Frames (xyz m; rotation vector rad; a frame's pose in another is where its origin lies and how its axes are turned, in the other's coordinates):
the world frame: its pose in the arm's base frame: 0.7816 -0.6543 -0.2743 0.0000 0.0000 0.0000
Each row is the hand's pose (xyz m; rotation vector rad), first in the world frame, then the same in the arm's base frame.
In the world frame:
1: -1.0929 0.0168 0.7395 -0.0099 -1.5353 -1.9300
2: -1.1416 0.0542 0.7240 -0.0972 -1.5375 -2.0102
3: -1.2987 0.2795 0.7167 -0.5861 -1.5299 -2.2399
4: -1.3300 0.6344 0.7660 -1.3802 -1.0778 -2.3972
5: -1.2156 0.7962 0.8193 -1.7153 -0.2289 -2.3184
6: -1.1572 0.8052 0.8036 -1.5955 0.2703 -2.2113
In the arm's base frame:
1: -0.3113 -0.6375 0.4652 -0.0099 -1.5353 -1.9300
2: -0.3600 -0.6001 0.4497 -0.0972 -1.5375 -2.0102
3: -0.5171 -0.3748 0.4424 -0.5861 -1.5299 -2.2399
4: -0.5484 -0.0199 0.4917 -1.3802 -1.0778 -2.3972
5: -0.4340 0.1419 0.5450 -1.7153 -0.2289 -2.3184
6: -0.3756 0.1509 0.5293 -1.5955 0.2703 -2.2113

